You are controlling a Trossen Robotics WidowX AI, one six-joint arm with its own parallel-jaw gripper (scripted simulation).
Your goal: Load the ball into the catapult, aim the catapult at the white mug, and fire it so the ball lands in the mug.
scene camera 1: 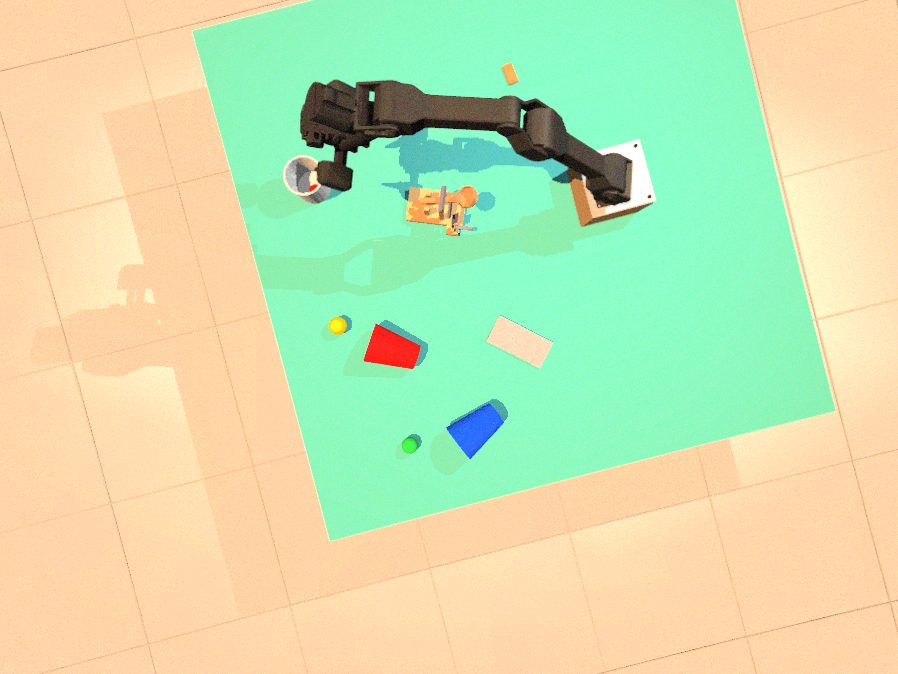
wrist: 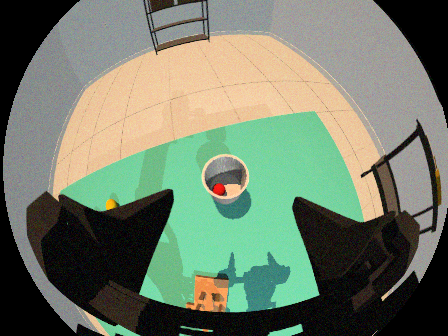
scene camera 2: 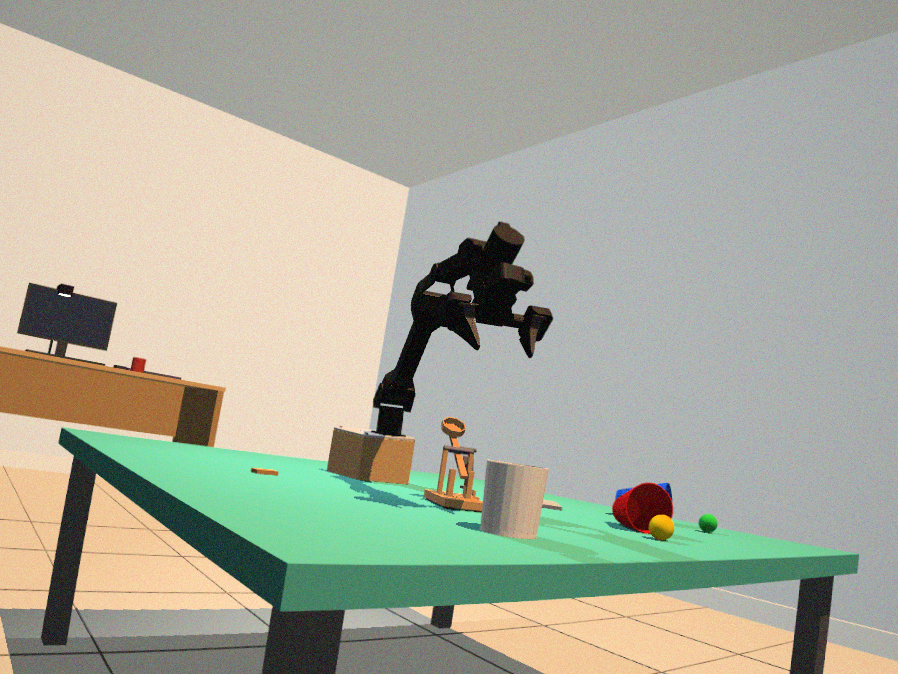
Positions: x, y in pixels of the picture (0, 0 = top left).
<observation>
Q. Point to a white mug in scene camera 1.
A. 298, 174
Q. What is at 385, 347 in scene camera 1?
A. A red cup.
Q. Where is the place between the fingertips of my gripper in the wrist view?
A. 235, 200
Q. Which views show my gripper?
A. Scene camera 1, the wrist view and scene camera 2: all of them.
</observation>
